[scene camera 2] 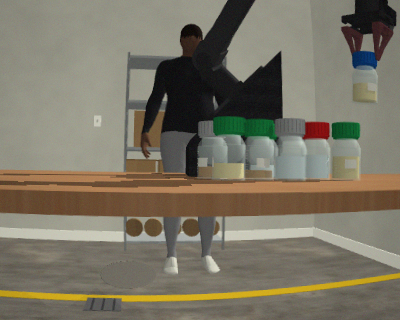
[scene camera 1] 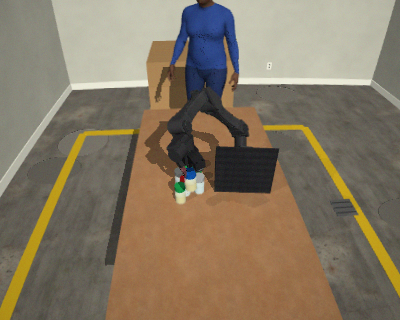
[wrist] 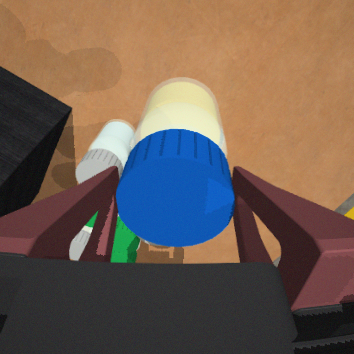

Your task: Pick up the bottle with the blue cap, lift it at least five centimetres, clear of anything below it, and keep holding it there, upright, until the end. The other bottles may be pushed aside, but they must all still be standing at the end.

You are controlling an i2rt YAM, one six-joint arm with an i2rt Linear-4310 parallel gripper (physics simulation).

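Observation:
The bottle with the blue cap hangs upright in the air, well above the table in the scene camera 2 view, with pale yellow contents. My gripper is shut on its cap, one finger on each side. Lower down, other bottles stand upright on the table: a red-capped one, green-capped ones and grey-capped ones. In the wrist view, several are partly hidden behind the fingers and the held bottle.
A black panel stands beside the bottles on the wooden table. The arm reaches over the table from the back. A person in a blue top stands behind the table in the scene camera 1 view.

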